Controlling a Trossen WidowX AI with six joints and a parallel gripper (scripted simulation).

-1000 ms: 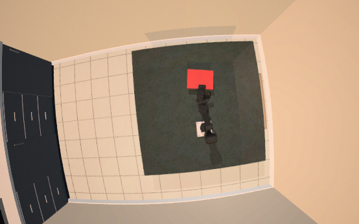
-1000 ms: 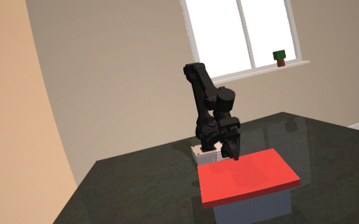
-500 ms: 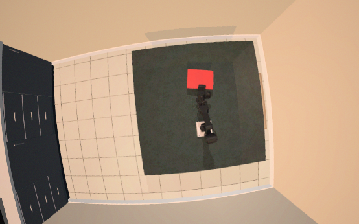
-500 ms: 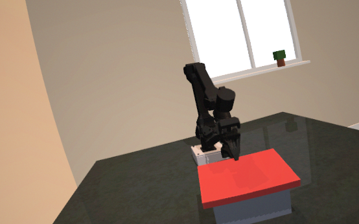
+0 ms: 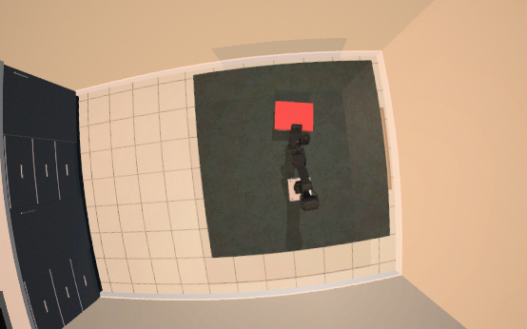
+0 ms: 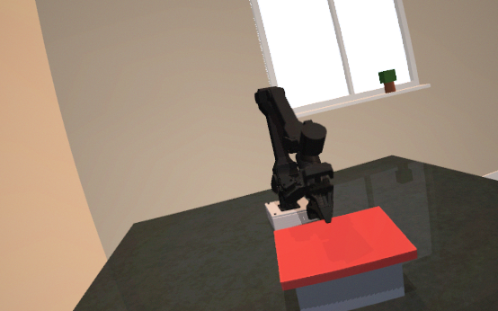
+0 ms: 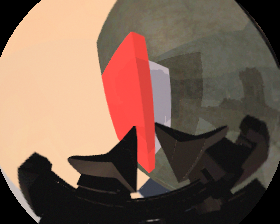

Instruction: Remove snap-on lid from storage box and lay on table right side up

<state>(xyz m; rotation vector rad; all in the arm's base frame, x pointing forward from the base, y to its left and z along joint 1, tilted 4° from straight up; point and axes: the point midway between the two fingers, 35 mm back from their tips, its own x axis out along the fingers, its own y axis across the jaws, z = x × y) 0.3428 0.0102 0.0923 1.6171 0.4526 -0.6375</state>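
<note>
My gripper tip is 8 cm short of the red lid and 1 cm to the left of it. Also, from my gripper tip: grey storage box 7 cm ahead, 1 cm to the right, 6 cm below.
</note>
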